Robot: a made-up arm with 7 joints. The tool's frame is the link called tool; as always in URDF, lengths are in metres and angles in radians. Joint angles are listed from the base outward.
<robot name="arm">
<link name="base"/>
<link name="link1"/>
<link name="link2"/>
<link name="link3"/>
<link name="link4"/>
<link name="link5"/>
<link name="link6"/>
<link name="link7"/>
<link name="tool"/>
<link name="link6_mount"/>
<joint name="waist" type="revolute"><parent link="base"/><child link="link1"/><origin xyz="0 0.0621 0" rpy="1.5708 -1.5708 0"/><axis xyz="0 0 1"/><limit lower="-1.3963" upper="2"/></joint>
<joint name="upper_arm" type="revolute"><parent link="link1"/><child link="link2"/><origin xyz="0 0 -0.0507" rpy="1.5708 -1.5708 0"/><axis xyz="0 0 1"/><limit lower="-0.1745" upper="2"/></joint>
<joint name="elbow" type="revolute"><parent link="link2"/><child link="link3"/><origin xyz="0 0.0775 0" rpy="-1.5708 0 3.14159"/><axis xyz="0 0 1"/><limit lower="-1.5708" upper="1.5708"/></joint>
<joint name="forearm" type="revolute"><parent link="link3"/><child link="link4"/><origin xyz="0 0 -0.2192" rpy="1.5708 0 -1.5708"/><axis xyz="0 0 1"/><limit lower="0" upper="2.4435"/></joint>
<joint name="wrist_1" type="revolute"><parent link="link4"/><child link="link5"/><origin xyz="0 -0.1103 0" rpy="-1.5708 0 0"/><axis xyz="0 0 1"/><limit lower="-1.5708" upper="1.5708"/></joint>
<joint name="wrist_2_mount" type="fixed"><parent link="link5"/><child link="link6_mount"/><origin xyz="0 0 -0.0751" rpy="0 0 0"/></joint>
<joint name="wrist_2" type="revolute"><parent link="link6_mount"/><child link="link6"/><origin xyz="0 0 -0.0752" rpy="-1.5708 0 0"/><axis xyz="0 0 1"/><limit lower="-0.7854" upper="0.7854"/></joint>
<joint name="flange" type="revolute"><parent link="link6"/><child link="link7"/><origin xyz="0 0 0" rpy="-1.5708 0 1.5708"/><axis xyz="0 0 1"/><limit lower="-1.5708" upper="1.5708"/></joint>
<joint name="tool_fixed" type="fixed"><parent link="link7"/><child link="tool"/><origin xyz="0 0 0" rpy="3.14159 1.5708 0"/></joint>
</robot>
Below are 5 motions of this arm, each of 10 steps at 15 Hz.
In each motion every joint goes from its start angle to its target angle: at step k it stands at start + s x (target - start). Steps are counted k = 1, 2, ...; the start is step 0. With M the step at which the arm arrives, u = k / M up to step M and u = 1 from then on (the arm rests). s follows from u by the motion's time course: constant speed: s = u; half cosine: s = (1 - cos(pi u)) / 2; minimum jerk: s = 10 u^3 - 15 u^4 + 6 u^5.
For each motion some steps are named. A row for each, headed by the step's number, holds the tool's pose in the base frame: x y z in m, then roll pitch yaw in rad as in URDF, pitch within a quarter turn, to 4 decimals.
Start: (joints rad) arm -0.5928 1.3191 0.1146 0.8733 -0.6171 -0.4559 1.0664
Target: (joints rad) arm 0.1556 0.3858 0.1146 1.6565 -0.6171 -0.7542 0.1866
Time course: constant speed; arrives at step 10
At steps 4, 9, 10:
4: 0.1695 0.4488 -0.2689 0.4560 -0.1286 -1.7333
9: 0.2780 0.2751 -0.2262 1.7342 -0.2563 -2.2879
10: 0.2925 0.2436 -0.2001 1.9924 -0.1974 -2.3940

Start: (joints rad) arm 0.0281 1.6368 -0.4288 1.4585 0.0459 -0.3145 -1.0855
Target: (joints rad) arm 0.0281 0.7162 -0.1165 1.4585 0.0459 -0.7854 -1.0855
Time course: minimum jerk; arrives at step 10
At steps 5, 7, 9, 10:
5: 0.2546 0.3869 -0.1825 2.6375 -0.4966 -2.0576
7: 0.2621 0.3332 -0.2367 3.0524 -0.6652 -2.3729
9: 0.2645 0.3056 -0.2572 -3.0087 -0.6943 -2.5325
10: 0.2646 0.3041 -0.2583 -2.9962 -0.6950 -2.5413

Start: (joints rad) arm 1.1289 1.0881 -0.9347 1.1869 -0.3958 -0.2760 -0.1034
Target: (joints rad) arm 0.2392 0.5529 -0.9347 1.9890 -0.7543 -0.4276 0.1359
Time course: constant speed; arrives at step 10
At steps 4, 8, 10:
4: 0.3630 0.2187 -0.1508 1.5047 0.0419 -2.3974
8: 0.2609 0.0938 -0.2193 1.5307 -0.1629 -2.8507
10: 0.1998 0.0500 -0.2220 1.6445 -0.2310 -3.0376

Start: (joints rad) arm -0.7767 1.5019 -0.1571 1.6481 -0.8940 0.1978 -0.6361
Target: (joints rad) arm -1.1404 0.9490 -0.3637 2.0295 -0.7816 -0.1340 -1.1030
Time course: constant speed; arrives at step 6
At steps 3, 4, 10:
3: 0.0267 0.3051 -0.2780 1.4298 -0.0316 -2.1343
4: -0.0081 0.2744 -0.2818 1.5115 -0.2254 -2.0950
10: -0.0663 0.2118 -0.2707 1.6803 -0.5964 -1.9914

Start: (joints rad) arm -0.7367 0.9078 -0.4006 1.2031 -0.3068 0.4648 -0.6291
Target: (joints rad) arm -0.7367 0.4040 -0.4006 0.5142 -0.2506 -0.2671 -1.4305
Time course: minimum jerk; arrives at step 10
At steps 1, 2, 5, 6, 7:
1: -0.0474 0.3620 -0.3848 0.9648 0.4066 -1.1212
2: -0.0566 0.3612 -0.3903 0.9840 0.3871 -1.1111
5: -0.1456 0.3366 -0.4309 1.1605 0.2128 -0.9923
6: -0.1840 0.3175 -0.4418 1.2343 0.1436 -0.9295
7: -0.2161 0.2974 -0.4477 1.2964 0.0879 -0.8704

